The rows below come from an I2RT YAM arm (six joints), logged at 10 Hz.
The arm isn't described. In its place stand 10 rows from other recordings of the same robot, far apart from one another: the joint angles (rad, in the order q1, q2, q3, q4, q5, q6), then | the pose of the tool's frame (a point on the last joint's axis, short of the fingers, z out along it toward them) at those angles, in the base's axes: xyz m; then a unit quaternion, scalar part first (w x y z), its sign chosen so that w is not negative.
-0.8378, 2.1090, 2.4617, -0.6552, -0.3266, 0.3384 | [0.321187, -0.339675, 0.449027, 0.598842, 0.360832, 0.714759, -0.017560]
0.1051, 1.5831, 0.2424, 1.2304, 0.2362, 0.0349 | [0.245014, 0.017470, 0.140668, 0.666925, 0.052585, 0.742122, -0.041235]
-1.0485, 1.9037, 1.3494, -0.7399, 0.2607, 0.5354 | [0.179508, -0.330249, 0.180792, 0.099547, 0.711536, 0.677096, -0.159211]
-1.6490, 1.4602, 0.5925, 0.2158, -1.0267, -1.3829 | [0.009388, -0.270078, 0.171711, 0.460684, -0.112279, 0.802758, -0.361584]
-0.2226, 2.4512, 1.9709, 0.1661, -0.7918, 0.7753 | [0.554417, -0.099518, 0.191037, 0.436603, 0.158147, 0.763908, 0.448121]
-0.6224, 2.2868, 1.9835, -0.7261, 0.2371, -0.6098 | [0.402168, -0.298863, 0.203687, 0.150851, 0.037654, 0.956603, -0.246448]
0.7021, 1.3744, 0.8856, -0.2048, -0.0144, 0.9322 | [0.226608, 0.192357, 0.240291, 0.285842, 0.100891, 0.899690, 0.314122]
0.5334, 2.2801, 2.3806, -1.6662, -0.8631, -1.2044 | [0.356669, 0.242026, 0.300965, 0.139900, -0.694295, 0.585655, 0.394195]
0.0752, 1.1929, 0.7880, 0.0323, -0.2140, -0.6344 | [0.271401, 0.028030, 0.277908, 0.563240, -0.341731, 0.749057, -0.069958]
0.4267, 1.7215, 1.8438, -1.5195, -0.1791, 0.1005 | [0.283510, 0.135860, 0.356558, 0.060145, -0.168768, 0.977816, 0.108513]
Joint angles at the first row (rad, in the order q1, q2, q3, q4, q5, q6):
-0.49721, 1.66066, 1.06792, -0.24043, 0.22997, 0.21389
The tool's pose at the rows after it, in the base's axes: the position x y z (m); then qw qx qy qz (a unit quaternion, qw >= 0):
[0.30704, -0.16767, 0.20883, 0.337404, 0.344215, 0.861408, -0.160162]
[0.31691, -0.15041, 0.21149, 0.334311, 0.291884, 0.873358, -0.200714]
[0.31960, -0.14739, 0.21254, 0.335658, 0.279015, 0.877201, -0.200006]
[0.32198, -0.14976, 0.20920, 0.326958, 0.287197, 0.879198, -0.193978]
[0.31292, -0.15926, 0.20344, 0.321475, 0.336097, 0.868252, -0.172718]
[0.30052, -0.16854, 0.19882, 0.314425, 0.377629, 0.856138, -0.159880]
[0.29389, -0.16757, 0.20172, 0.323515, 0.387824, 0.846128, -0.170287]
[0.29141, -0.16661, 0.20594, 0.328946, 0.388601, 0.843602, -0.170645]
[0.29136, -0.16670, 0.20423, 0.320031, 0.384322, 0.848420, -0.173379]
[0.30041, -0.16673, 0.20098, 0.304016, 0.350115, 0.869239, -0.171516]
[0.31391, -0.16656, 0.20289, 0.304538, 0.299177, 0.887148, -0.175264]
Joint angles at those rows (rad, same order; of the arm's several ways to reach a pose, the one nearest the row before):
-0.47582, 1.64772, 1.05407, -0.24235, 0.23824, 0.19244
-0.41130, 1.64749, 1.05842, -0.23348, 0.31900, 0.10762
-0.40081, 1.64952, 1.06414, -0.23365, 0.31449, 0.09012
-0.40492, 1.66996, 1.07984, -0.25213, 0.30839, 0.10815
-0.44271, 1.66768, 1.06178, -0.26280, 0.28053, 0.19264
-0.48447, 1.65417, 1.03429, -0.27072, 0.26084, 0.25360
-0.48863, 1.62297, 1.00585, -0.25152, 0.28486, 0.26598
-0.48956, 1.60465, 1.00109, -0.25336, 0.28495, 0.26690
-0.48956, 1.61065, 1.00493, -0.26784, 0.28801, 0.25580
-0.47920, 1.65004, 1.04195, -0.29363, 0.26839, 0.19282
-0.46311, 1.68758, 1.08893, -0.29139, 0.24928, 0.09872

